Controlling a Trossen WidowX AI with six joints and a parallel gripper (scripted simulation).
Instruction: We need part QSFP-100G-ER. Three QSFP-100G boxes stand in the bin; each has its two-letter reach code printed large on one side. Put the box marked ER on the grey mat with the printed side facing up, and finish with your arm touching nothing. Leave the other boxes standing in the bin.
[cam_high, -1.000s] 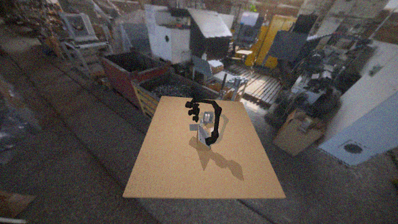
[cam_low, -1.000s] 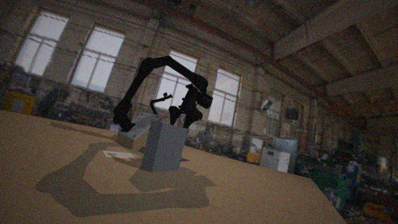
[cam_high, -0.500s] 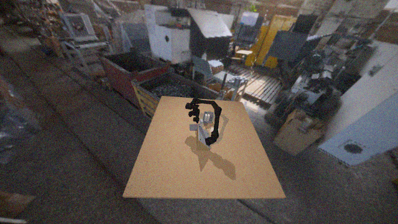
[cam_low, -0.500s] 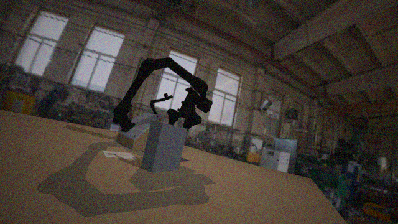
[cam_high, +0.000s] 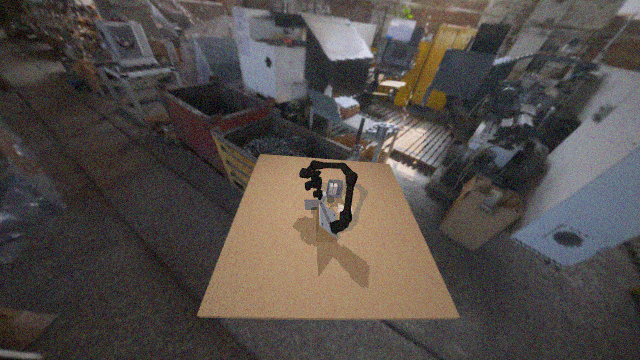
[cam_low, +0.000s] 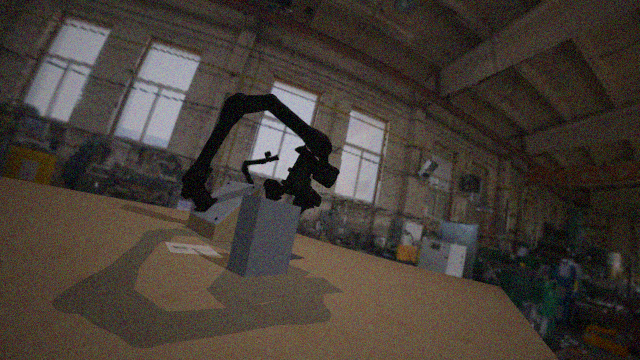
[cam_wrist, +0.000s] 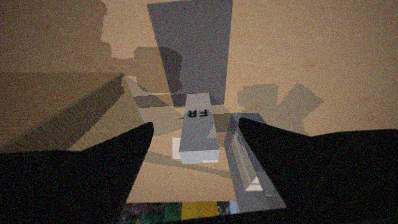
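Now: gripper tip 3 cm to the right of the grey mat and 10 cm above it. Round my gripper tip: paper (6 cm behind, 20 cm to the right, 10 cm below).
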